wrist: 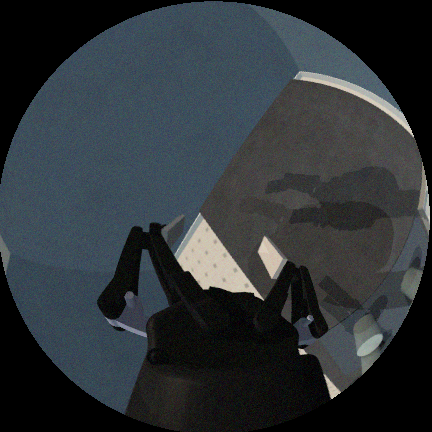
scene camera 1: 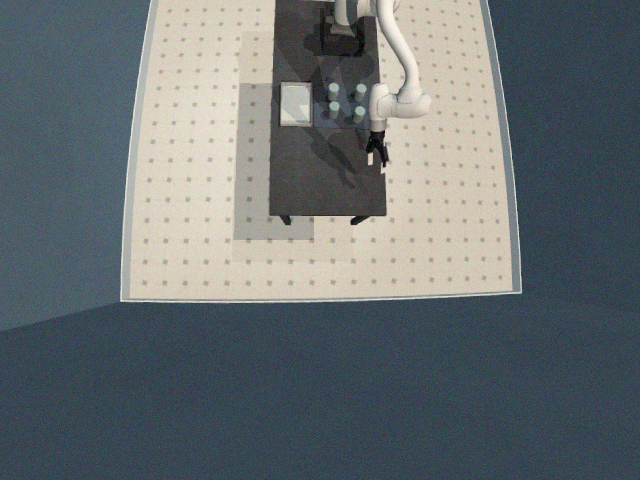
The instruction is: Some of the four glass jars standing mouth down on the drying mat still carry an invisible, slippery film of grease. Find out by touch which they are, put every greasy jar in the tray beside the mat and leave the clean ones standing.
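Frame: origin at the arm's base, x back, y down, z right, level; millimetres.
Seen in the pictures: gripper, fingertip midpoint: [wrist: 223, 234] [scene camera 1: 376, 168]; arm's base, origin of the base link: [scene camera 1: 344, 24].
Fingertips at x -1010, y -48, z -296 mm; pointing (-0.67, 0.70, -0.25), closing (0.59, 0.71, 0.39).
Note:
Pixels of each thing's middle, then the offset from my fingertips to it. Level surfaces: height alone.
- dark blue drying mat, its level: dy +153 mm
- upper left jar, body centre: [scene camera 1: 333, 92] dz +306, dx +527, dy +110 mm
- upper right jar, body centre: [scene camera 1: 359, 92] dz +130, dx +557, dy +110 mm
- lower left jar, body centre: [scene camera 1: 333, 110] dz +287, dx +396, dy +110 mm
- lower right jar, body centre: [scene camera 1: 358, 115] dz +121, dx +394, dy +110 mm
- tray, body centre: [scene camera 1: 296, 104] dz +535, dx +420, dy +142 mm
- dark table, its level: dy +157 mm
Four pale green glass jars stand mouth down in two rows of two on the dark blue drying mat [scene camera 1: 321, 121] [wrist: 337, 342] in the scene view: upper left jar [scene camera 1: 333, 91], upper right jar [scene camera 1: 360, 92], lower left jar [scene camera 1: 333, 110] and lower right jar [scene camera 1: 359, 114]. Some show at the lower right in the wrist view, one jar [wrist: 367, 332] most clearly. The tray [scene camera 1: 280, 104], light inside with a grey-brown rim, lies left of the mat; no jar shows in it. My gripper [scene camera 1: 376, 163] [wrist: 223, 234] is open and empty, away from the jars, below and right of them in the scene view.
The dark table [scene camera 1: 320, 191] runs under the mat and tray; the gripper appears near its right edge. The white arm [scene camera 1: 403, 104] bends beside the right-hand jars in the scene view. The arm's base [scene camera 1: 342, 28] is at the table's top end. Arm shadows cross the table.

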